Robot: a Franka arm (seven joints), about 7 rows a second.
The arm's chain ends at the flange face. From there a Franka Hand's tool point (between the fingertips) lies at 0.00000 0.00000 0.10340 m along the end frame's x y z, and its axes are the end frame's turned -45 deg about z.
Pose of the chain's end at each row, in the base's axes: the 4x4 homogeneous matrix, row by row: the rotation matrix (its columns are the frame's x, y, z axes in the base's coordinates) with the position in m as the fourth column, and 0 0 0 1 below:
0.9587 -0.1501 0.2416 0.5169; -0.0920 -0.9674 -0.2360 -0.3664; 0.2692 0.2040 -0.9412 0.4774; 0 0 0 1
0.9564 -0.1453 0.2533 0.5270; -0.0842 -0.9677 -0.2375 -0.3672; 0.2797 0.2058 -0.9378 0.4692; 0 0 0 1
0.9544 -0.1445 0.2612 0.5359; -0.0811 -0.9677 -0.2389 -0.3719; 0.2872 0.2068 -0.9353 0.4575; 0 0 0 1
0.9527 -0.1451 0.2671 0.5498; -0.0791 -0.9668 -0.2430 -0.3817; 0.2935 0.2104 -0.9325 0.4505; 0 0 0 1
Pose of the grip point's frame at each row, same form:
0.7840 0.5718 0.2416 0.5419; 0.6190 -0.7491 -0.2360 -0.3908; 0.0461 0.3346 -0.9412 0.3801; 0 0 0 1
0.7790 0.5735 0.2533 0.5532; 0.6247 -0.7438 -0.2375 -0.3918; 0.0523 0.3433 -0.9378 0.3722; 0 0 0 1
0.7770 0.5727 0.2612 0.5629; 0.6269 -0.7416 -0.2389 -0.3966; 0.0569 0.3493 -0.9353 0.3608; 0 0 0 1
0.7763 0.5711 0.2671 0.5774; 0.6277 -0.7396 -0.2430 -0.4068; 0.0588 0.3563 -0.9325 0.3541; 0 0 0 1

